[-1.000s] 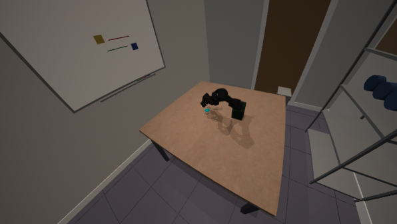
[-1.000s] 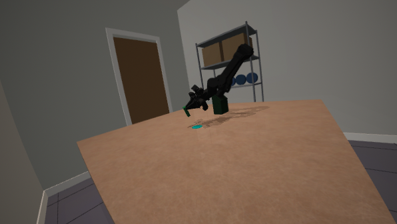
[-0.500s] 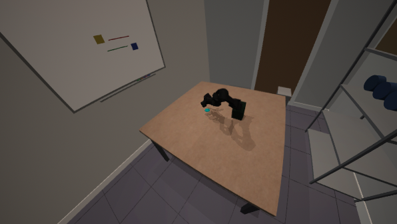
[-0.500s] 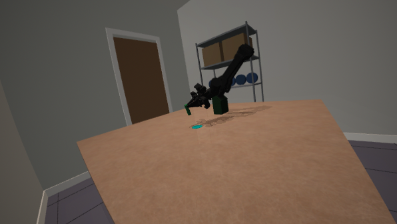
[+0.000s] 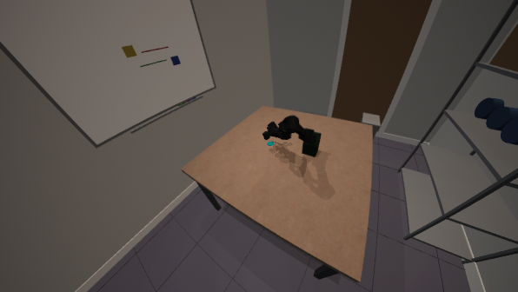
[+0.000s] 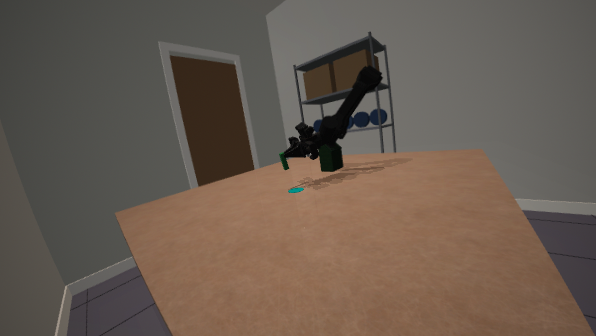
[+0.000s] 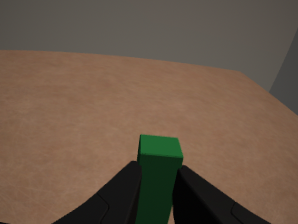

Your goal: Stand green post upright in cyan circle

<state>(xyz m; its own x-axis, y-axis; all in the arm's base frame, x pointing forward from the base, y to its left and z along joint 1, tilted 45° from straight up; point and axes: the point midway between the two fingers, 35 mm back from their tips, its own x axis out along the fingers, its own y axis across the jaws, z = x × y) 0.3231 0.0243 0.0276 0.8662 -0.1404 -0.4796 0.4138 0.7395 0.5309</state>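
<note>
Right now the cyan circle is 140 mm below my gripper tip, 20 mm to the left of it and 20 mm behind it. Round my gripper tip: green post: 20 mm below.
</note>
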